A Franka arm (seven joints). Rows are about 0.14 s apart.
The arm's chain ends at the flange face. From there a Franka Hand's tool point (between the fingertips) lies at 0.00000 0.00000 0.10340 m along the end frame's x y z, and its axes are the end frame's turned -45 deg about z.
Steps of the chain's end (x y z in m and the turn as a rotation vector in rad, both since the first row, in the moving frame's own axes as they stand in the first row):
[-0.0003 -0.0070 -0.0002 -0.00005 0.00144 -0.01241]
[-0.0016 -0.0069 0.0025 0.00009 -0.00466 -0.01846]
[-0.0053 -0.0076 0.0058 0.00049 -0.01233 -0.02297]
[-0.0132 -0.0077 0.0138 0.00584 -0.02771 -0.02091]
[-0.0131 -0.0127 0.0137 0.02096 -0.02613 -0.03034]
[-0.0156 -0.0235 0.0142 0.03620 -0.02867 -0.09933]
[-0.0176 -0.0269 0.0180 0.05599 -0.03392 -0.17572]
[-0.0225 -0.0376 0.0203 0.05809 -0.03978 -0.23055]
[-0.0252 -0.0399 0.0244 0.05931 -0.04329 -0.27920]
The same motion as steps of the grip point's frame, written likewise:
[0.0048 -0.0051 -0.0002 -0.00105 0.00098 -0.01241]
[0.0034 -0.0064 0.0025 0.00336 -0.00323 -0.01846]
[0.0007 -0.0100 0.0058 0.00907 -0.00837 -0.02297]
[-0.0055 -0.0172 0.0138 0.02372 -0.01546 -0.02091]
[-0.0007 -0.0217 0.0136 0.03330 -0.00366 -0.03034]
[0.0059 -0.0324 0.0141 0.04587 0.00532 -0.09933]
[0.0076 -0.0381 0.0178 0.06358 0.01561 -0.17572]
[0.0112 -0.0497 0.0200 0.06920 0.01295 -0.23055]
[0.0105 -0.0536 0.0241 0.07255 0.01133 -0.27920]

